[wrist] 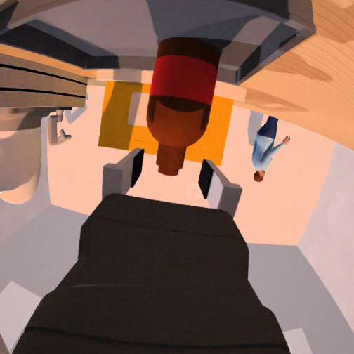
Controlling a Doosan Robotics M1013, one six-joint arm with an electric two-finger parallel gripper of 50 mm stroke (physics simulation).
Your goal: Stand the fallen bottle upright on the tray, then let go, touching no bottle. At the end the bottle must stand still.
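The brown bottle (184, 77) with a red label stands upright on the grey tray (112, 32), its base on the tray's floor and its neck pointing to the bottom of the wrist view, which shows the scene upside down. My gripper (171, 165) is open and empty. In the picture the bottle's neck shows between the two fingers, with a gap on each side, and the bottle looks to be beyond the fingertips. Neither finger appears to touch it. The far side of the bottle is hidden.
The wooden table (295, 82) spreads beside the tray at the upper right. A slatted wooden block (40, 82) and a pale rounded body (17, 160) are at the left. Beyond lie an orange floor area (217, 135) and a person (263, 147) in light blue.
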